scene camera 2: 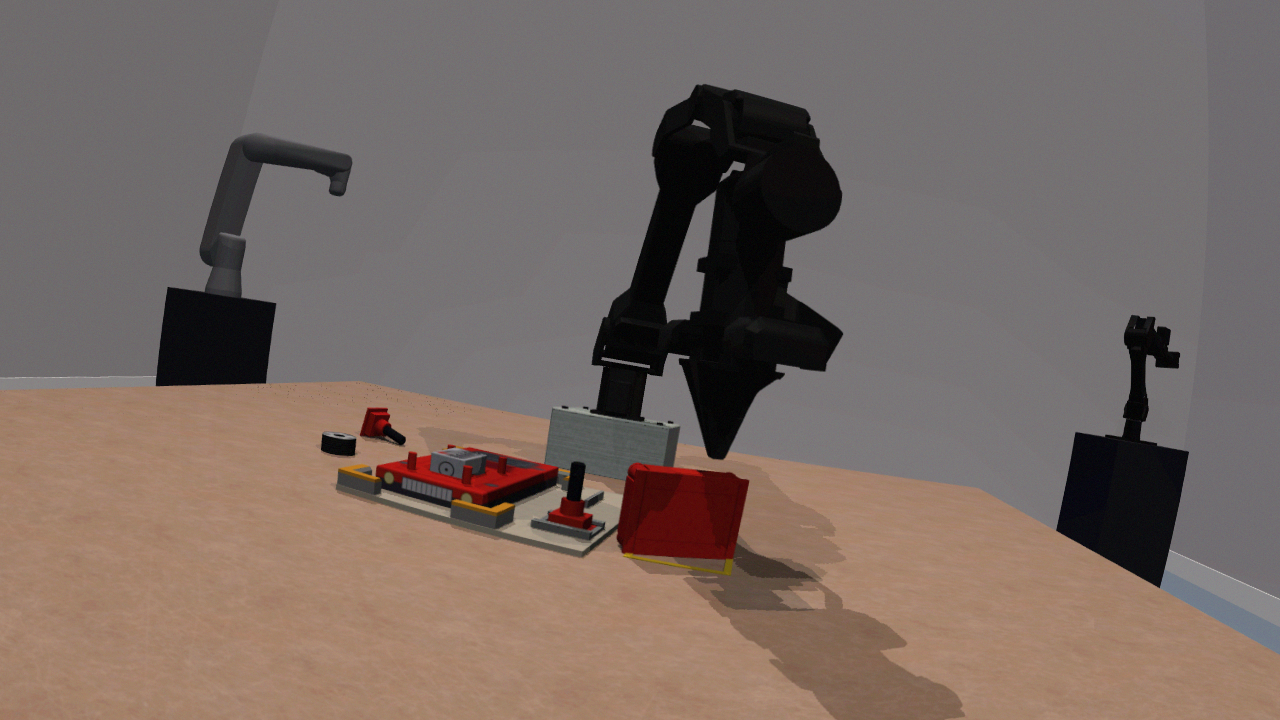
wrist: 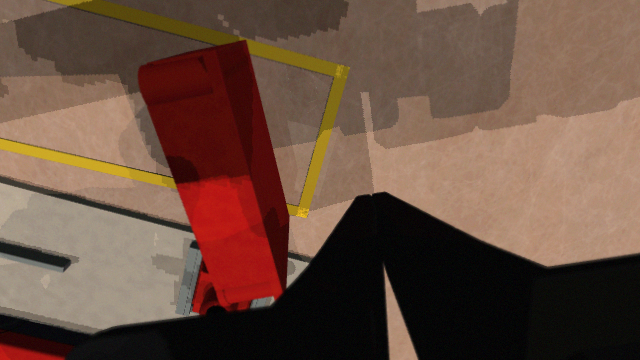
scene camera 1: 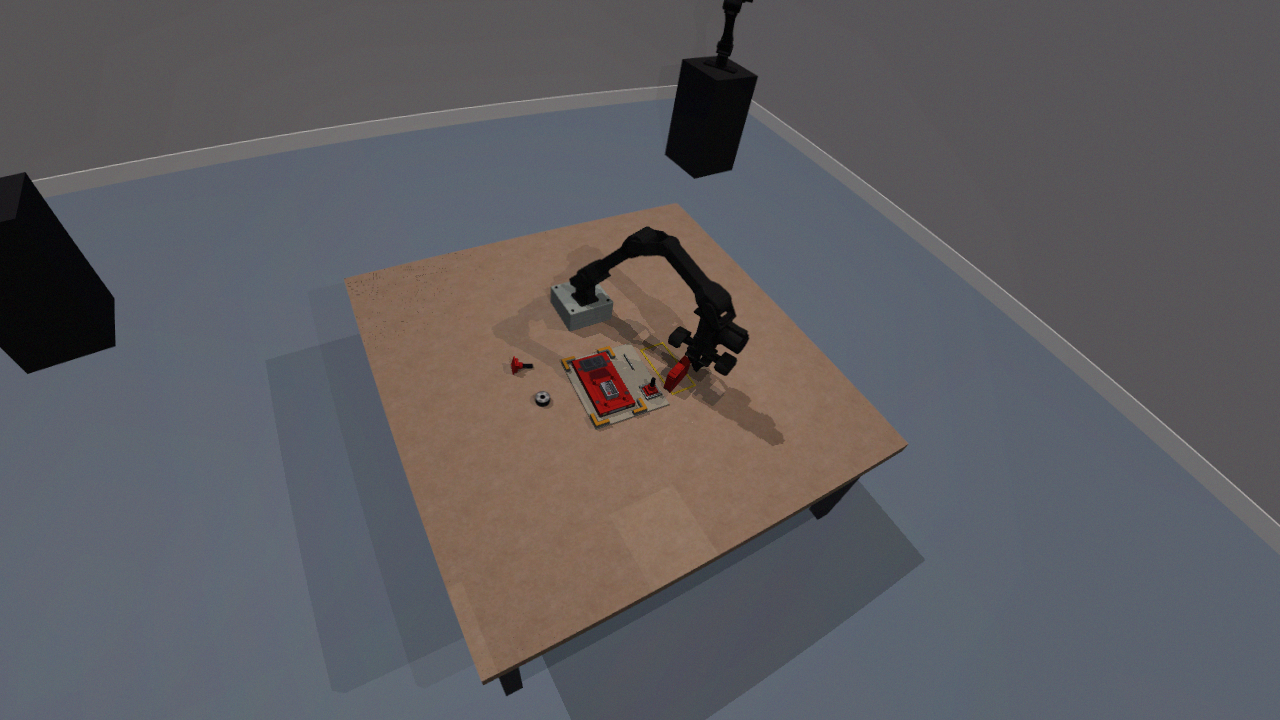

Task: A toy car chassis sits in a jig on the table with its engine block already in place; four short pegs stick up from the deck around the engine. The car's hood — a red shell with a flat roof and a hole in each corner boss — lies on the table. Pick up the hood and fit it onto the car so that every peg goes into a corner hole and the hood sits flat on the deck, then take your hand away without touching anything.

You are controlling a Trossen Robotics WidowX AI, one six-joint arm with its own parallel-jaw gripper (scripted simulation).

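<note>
My gripper: shut, holding nothing, visible in the wrist view too. Grey engine block in sight. Red hood and black ring as well.
</note>
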